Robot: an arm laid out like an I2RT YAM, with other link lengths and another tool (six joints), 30 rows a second.
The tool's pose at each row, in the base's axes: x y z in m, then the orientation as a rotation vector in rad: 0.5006, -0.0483, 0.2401, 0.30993, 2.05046, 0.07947; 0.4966, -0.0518, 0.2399, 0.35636, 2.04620, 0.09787; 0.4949, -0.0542, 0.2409, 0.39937, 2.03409, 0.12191; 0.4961, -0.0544, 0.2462, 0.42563, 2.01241, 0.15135; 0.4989, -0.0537, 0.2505, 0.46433, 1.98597, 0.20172; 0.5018, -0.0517, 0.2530, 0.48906, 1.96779, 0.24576; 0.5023, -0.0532, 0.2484, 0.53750, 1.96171, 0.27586; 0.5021, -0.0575, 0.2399, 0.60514, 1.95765, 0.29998; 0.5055, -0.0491, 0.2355, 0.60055, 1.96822, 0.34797; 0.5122, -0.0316, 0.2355, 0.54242, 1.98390, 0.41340; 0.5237, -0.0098, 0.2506, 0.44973, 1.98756, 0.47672
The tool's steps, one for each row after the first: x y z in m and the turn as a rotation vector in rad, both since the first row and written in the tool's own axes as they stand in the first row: 0.0011, -0.0042, -0.0031, 0.00682, 0.00120, 0.04107; 0.0004, -0.0066, -0.0049, 0.00742, -0.00412, 0.08285; -0.0047, -0.0056, -0.0064, -0.00411, -0.01887, 0.11615; -0.0095, -0.0036, -0.0061, -0.02533, -0.03319, 0.16794; -0.0124, -0.0006, -0.0049, -0.04732, -0.04088, 0.20641; -0.0091, -0.0029, -0.0021, -0.04740, -0.03579, 0.25432; -0.0028, -0.0086, 0.0021, -0.03429, -0.02632, 0.31287; 0.0015, -0.0007, 0.0066, -0.06843, -0.00727, 0.32836; 0.0029, 0.0174, 0.0111, -0.13770, 0.01421, 0.31286; -0.0097, 0.0434, 0.0123, -0.22220, 0.02217, 0.27393
